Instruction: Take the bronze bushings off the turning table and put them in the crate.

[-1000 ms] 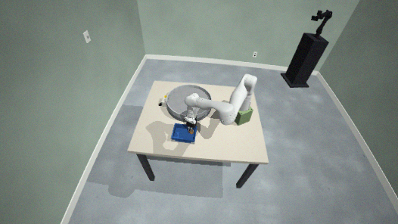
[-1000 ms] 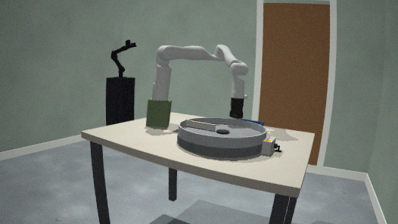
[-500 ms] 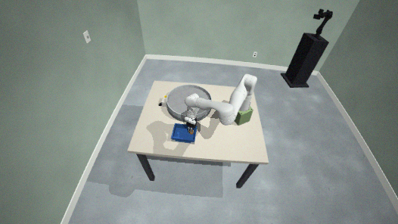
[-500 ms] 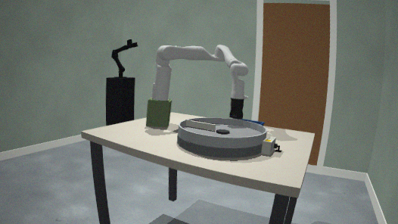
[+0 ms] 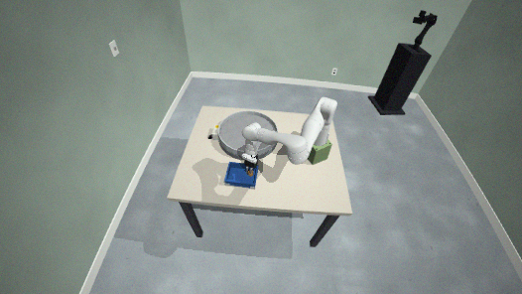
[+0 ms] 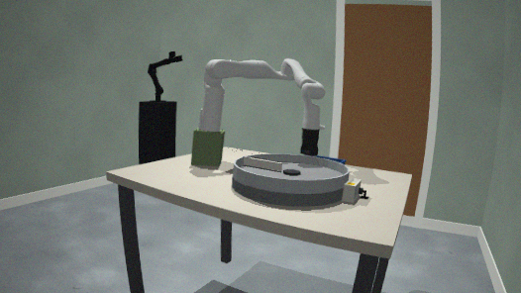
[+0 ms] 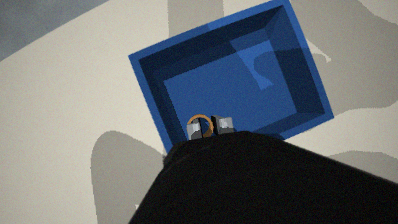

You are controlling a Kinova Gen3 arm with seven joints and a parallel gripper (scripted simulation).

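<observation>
Right now my hand is 5 cm short of the blue crate and 2 cm to the right of it. Also, from my hand: grey turning table (33 cm to the right, 2 cm behind, 2 cm above).
</observation>
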